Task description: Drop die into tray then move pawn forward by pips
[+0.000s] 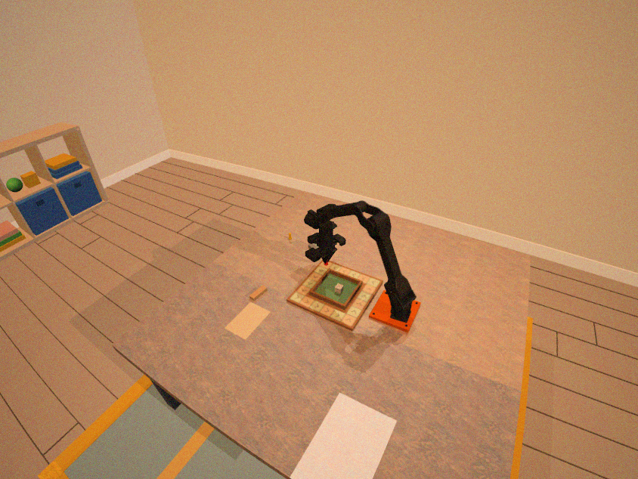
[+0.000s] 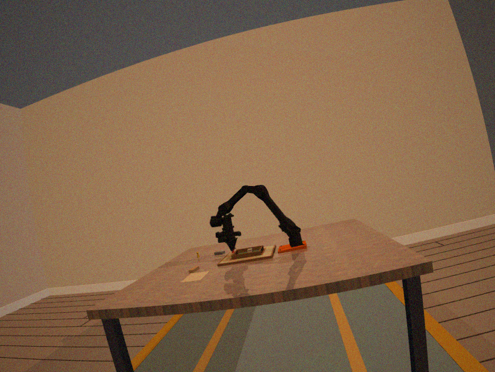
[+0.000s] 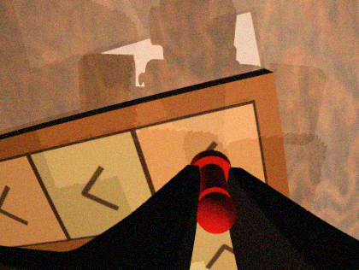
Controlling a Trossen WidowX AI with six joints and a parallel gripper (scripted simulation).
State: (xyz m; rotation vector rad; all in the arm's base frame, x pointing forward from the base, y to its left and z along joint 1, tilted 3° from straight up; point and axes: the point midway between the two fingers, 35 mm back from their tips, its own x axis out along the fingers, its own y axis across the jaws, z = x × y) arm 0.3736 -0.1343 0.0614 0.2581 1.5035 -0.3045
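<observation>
My gripper tip is 12 cm to the right of the white die and 12 cm past it. Round my gripper tip: grey block (10 cm ahead, 9 cm to the right, 2 cm below); then green tray (12 cm to the left, 11 cm behind, 2 cm below); then red pawn (right at my gripper tip).
</observation>
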